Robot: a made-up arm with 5 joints. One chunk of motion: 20 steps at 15 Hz.
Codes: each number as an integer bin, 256 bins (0 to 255) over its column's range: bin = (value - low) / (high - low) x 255, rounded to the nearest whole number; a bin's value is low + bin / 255 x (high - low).
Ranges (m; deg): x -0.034..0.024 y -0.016..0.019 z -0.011..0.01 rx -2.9..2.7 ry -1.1..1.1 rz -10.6..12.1
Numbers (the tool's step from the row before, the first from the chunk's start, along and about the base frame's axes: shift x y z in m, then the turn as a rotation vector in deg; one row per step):
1: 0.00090 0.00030 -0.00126 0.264 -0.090 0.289
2: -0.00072 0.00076 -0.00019 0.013 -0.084 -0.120
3: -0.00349 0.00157 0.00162 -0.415 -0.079 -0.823
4: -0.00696 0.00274 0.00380 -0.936 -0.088 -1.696
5: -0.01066 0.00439 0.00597 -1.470 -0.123 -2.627
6: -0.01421 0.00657 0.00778 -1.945 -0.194 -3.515
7: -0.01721 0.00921 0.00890 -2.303 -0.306 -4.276
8: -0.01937 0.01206 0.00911 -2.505 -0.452 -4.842
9: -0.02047 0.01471 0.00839 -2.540 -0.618 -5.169
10: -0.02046 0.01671 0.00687 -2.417 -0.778 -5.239
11: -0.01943 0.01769 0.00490 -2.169 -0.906 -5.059
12: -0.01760 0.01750 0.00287 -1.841 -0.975 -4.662
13: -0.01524 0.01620 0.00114 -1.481 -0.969 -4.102
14: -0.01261 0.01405 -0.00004 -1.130 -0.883 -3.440
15: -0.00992 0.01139 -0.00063 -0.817 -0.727 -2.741
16: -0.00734 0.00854 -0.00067 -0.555 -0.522 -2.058
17: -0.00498 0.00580 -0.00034 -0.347 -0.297 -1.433
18: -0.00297 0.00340 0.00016 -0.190 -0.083 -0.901
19: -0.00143 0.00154 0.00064 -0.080 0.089 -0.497
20: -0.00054 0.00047 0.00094 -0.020 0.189 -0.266
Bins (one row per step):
1: 153 119 118 144 117 122
2: 146 122 131 133 118 118
3: 134 128 153 113 118 110
4: 119 137 180 89 117 100
5: 103 149 206 65 113 90
6: 87 164 228 43 105 80
7: 74 184 242 27 92 71
8: 64 204 244 18 75 65
9: 59 224 235 16 56 61
10: 60 238 217 22 37 60
11: 64 245 193 33 22 62
12: 72 244 168 48 14 67
13: 82 235 147 65 15 73
14: 94 219 133 81 25 80
15: 106 200 126 95 43 88
16: 117 179 125 107 67 96
17: 128 159 129 116 93 103
18: 136 141 136 123 118 109
19: 143 128 141 128 138 113
20: 147 120 145 131 149 116

